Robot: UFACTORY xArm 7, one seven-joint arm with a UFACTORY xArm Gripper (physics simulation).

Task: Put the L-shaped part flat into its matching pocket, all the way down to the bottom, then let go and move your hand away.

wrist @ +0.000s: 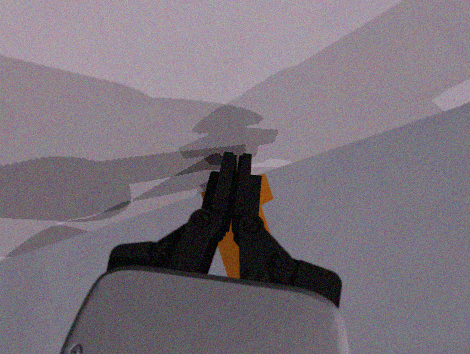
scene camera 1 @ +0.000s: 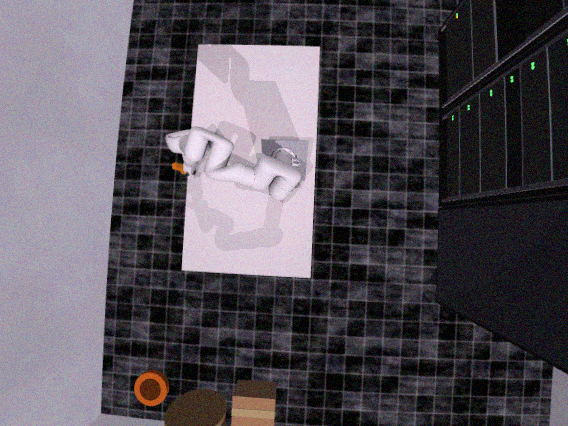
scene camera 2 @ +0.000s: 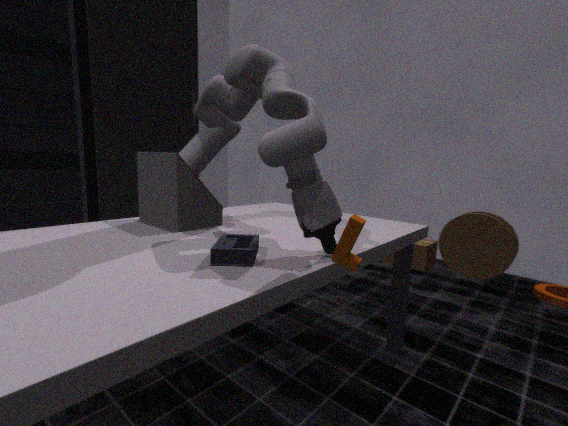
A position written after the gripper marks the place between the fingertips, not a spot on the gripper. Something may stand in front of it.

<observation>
The gripper (scene camera 2: 332, 252) is shut, with nothing in its grasp. Also in view: an orange L-shaped part (scene camera 2: 342, 254).
The orange L-shaped part is seen too in the wrist view (wrist: 229, 250). The gripper also shows in the wrist view (wrist: 238, 167).
</observation>
